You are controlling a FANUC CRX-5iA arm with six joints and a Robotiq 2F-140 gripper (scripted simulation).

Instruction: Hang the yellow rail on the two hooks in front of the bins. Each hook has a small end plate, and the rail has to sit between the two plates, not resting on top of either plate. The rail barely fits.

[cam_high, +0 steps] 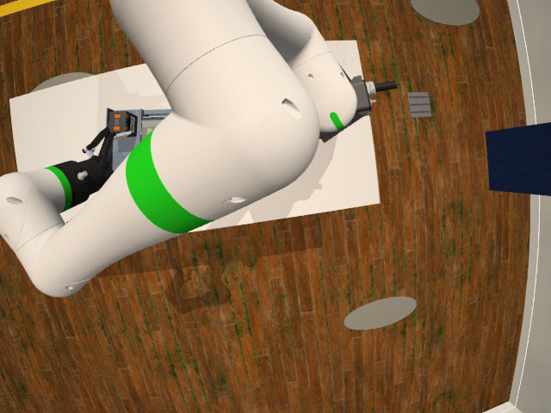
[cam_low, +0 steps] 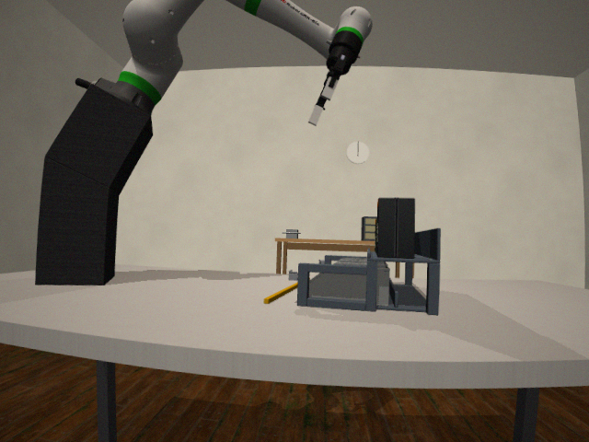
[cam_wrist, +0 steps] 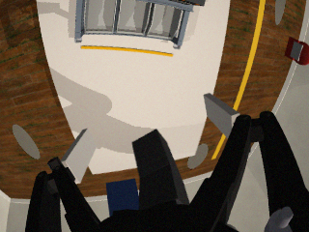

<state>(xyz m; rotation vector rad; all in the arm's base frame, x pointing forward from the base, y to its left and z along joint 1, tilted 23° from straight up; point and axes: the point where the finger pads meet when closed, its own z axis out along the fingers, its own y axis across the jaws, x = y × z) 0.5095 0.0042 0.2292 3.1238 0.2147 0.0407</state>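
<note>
The yellow rail is 60 mm behind my hand, 30 mm to the right of it and 500 mm below it. Round my hand: black box 150 mm ahead, 200 mm to the right, 340 mm below.
</note>
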